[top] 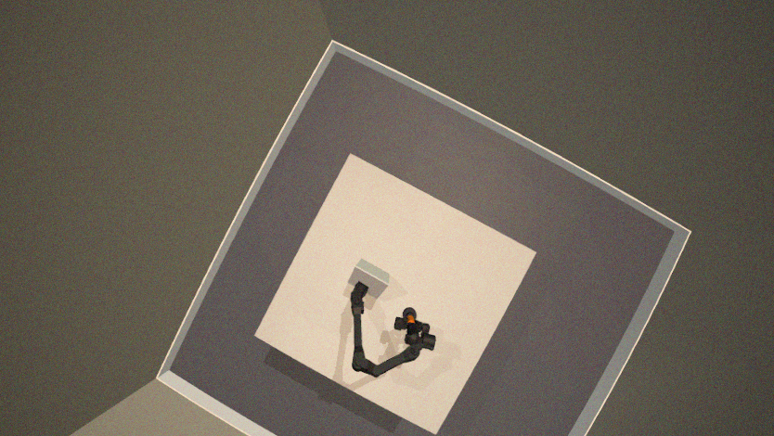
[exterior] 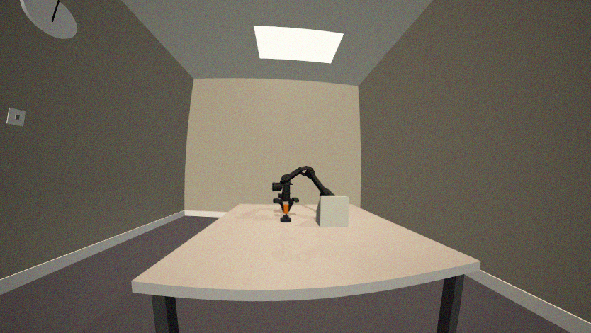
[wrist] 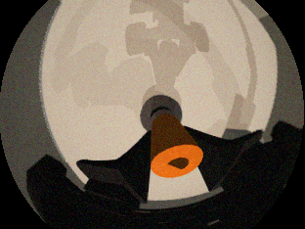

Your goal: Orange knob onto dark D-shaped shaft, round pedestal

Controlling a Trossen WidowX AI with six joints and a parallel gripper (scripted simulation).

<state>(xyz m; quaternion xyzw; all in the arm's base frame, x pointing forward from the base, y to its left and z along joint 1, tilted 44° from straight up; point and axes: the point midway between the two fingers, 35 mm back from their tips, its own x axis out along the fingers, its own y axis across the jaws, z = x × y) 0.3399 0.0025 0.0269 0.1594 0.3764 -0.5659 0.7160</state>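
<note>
Now: gripper tip 20 mm below the orange knob. Also, from my gripper tip: dark round pedestal (40 mm below).
</note>
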